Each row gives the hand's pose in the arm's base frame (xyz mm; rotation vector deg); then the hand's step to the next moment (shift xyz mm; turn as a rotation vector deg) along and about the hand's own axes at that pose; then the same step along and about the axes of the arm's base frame.
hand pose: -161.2 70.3 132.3 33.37 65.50 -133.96
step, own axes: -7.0 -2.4 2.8 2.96 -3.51 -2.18
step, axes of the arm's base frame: 3.7 0.6 6.9 -4.03 3.01 -0.74
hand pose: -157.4 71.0 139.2 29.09 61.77 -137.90
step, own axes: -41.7 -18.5 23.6 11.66 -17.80 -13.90
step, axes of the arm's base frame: 21.2 3.3 46.7 -17.25 18.26 -3.85
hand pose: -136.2 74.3 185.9 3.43 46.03 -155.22
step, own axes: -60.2 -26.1 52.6 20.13 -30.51 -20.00
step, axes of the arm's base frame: 51.7 9.6 65.7 -29.52 29.21 -3.39
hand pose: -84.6 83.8 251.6 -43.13 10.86 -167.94
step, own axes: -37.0 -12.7 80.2 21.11 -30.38 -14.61
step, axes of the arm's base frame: 70.2 10.1 54.1 -27.75 28.44 1.74
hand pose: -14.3 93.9 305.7 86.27 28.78 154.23
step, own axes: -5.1 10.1 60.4 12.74 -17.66 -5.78
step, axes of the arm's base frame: 54.4 5.8 27.9 -14.12 17.35 2.71
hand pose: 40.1 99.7 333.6 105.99 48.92 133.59
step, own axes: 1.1 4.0 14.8 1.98 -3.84 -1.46
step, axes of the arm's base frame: 14.4 2.8 4.7 -3.03 3.41 -0.14
